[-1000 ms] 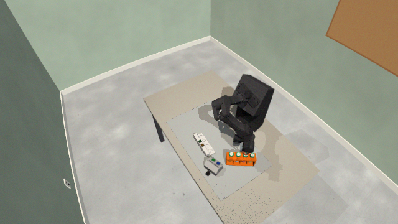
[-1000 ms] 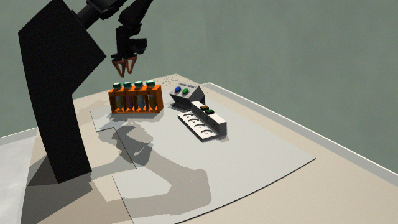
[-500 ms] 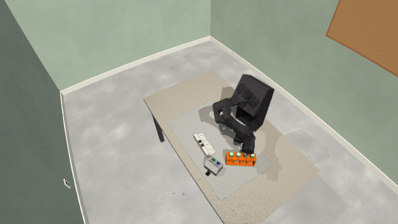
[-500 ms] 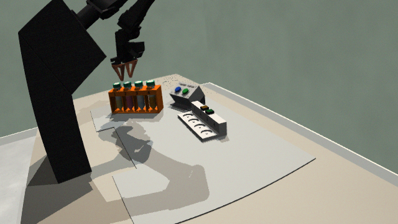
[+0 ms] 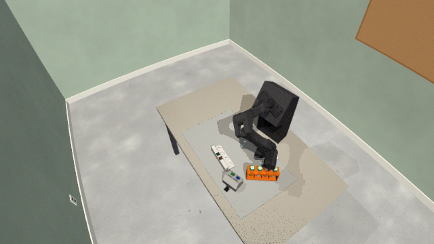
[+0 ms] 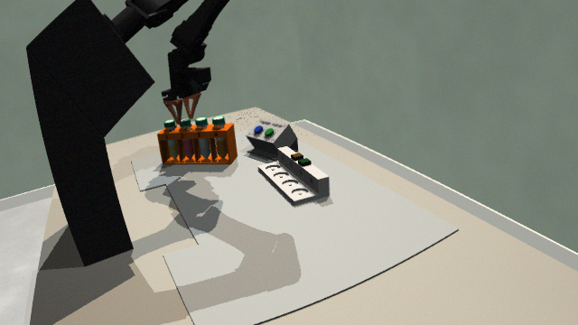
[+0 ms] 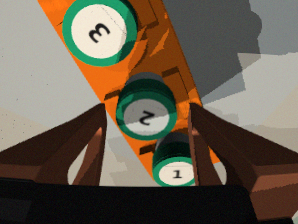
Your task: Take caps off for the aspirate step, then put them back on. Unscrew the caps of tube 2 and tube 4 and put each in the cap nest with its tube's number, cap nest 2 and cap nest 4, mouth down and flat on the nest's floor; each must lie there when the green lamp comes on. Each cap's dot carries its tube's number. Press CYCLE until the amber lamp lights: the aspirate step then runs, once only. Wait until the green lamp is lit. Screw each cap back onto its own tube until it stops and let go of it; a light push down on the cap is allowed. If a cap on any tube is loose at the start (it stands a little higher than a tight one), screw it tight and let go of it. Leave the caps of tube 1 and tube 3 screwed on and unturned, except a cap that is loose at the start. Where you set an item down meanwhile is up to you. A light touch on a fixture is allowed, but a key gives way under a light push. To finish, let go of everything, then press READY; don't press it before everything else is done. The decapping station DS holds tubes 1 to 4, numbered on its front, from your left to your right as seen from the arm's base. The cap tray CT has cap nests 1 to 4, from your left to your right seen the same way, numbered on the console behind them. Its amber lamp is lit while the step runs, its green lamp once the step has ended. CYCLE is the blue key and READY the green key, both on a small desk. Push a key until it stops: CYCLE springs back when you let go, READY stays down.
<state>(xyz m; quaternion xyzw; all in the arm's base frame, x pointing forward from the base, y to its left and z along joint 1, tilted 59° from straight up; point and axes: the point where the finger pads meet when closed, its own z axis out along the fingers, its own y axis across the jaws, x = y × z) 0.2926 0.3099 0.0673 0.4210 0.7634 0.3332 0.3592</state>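
Right now the cap 1 is 5 cm behind my hand, 2 cm to the left of it and 1 cm below it. The rest, counted from my hand: green ready key (23 cm ahead, 6 cm to the right, 6 cm below); then blue cycle key (20 cm ahead, 2 cm to the right, 6 cm below).
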